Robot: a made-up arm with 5 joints.
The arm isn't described. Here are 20 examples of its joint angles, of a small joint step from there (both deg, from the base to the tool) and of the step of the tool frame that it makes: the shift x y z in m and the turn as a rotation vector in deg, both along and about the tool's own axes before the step.
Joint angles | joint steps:
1: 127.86 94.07 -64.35 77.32 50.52 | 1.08 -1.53 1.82 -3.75 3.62
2: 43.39 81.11 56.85 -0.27 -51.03 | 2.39 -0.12 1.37 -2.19 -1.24
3: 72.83 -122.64 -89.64 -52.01 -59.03 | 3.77 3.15 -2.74 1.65 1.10
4: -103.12 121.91 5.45 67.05 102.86 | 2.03 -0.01 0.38 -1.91 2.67
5: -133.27 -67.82 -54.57 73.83 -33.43 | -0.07 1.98 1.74 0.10 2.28
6: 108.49 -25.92 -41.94 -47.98 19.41 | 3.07 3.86 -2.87 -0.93 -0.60
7: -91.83 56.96 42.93 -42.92 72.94 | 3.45 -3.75 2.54 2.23 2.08
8: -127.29 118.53 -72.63 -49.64 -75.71 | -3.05 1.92 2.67 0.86 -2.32
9: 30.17 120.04 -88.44 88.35 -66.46 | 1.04 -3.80 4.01 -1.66 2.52
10: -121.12 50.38 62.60 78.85 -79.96 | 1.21 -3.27 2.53 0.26 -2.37
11: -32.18 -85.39 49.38 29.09 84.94 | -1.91 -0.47 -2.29 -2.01 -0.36
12: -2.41 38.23 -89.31 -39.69 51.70 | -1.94 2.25 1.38 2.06 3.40
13: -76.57 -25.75 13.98 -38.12 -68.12 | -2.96 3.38 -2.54 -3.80 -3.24
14: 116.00 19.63 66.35 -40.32 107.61 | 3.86 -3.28 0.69 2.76 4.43
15: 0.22 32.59 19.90 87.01 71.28 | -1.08 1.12 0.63 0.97 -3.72
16: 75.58 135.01 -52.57 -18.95 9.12 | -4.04 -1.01 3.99 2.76 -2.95
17: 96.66 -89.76 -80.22 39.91 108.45 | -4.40 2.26 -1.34 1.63 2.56
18: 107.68 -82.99 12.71 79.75 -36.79 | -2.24 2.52 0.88 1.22 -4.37
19: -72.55 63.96 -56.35 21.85 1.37 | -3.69 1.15 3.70 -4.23 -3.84
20: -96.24 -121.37 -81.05 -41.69 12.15 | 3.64 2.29 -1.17 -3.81 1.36
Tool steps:
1: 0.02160 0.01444 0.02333 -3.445 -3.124 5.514
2: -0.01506 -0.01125 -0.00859 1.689 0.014 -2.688
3: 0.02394 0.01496 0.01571 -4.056 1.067 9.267
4: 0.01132 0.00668 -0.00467 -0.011 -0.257 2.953
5: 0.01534 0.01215 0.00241 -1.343 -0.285 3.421
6: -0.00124 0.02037 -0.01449 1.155 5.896 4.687
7: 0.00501 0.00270 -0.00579 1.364 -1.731 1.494
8: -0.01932 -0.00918 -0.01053 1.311 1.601 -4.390
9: 0.02999 0.01660 -0.01022 4.696 -1.075 7.427
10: 0.00065 0.00289 0.00697 1.796 -2.383 -0.147
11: -0.00324 -0.00817 0.01354 -2.933 2.041 -0.539
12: 0.01181 0.00910 -0.00854 2.043 -0.109 3.255
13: -0.01021 -0.00580 0.00421 1.151 -2.766 -2.813
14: 0.01438 0.01375 -0.00707 2.822 -1.180 3.863
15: -0.01233 -0.00636 -0.00263 0.432 0.390 -3.164
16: -0.01508 -0.01441 -0.00601 3.631 -3.544 -6.142
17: 0.00242 0.00422 0.00791 1.179 -1.990 1.174
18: -0.01377 -0.00725 0.00277 -0.848 0.815 -3.639
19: -0.00948 -0.00743 0.00457 3.942 -7.802 -2.820
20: 0.01571 0.02556 0.00517 -0.691 -1.058 7.389
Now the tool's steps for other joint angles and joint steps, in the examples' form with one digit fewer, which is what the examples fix.
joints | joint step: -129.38 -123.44 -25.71 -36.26 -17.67 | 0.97 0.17 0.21 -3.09 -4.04
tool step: -0.0188 -0.0090 0.0014 0.82 -1.92 -3.71
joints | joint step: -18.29 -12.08 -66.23 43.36 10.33 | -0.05 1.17 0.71 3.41 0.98
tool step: 0.0071 0.0050 -0.0118 0.11 3.74 1.65
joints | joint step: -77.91 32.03 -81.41 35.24 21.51 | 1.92 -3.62 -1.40 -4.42 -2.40
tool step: -0.0167 -0.0092 0.0171 -0.92 -4.33 -3.80
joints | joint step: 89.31 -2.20 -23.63 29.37 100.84 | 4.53 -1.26 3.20 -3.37 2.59
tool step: 0.0231 0.0132 -0.0058 -1.75 -0.32 5.37
